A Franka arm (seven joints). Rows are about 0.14 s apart.
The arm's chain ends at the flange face. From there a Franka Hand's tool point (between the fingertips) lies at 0.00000 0.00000 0.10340 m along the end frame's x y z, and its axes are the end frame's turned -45 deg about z.
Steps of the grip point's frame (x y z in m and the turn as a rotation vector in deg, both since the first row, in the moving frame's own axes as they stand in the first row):
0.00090, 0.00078, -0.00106, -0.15, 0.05, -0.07
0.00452, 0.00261, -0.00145, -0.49, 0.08, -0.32
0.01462, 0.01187, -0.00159, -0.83, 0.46, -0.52
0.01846, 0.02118, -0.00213, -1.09, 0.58, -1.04
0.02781, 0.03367, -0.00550, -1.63, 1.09, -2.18
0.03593, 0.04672, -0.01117, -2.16, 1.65, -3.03
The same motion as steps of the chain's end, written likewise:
0.00093, -0.00021, -0.00106, -0.07, 0.14, -0.07
0.00431, -0.00187, -0.00145, -0.29, 0.40, -0.32
0.01708, -0.00241, -0.00158, -0.26, 0.91, -0.52
0.02589, 0.00129, -0.00211, -0.36, 1.18, -1.04
0.03999, 0.00352, -0.00544, -0.38, 1.92, -2.18
0.05357, 0.00711, -0.01105, -0.36, 2.69, -3.03

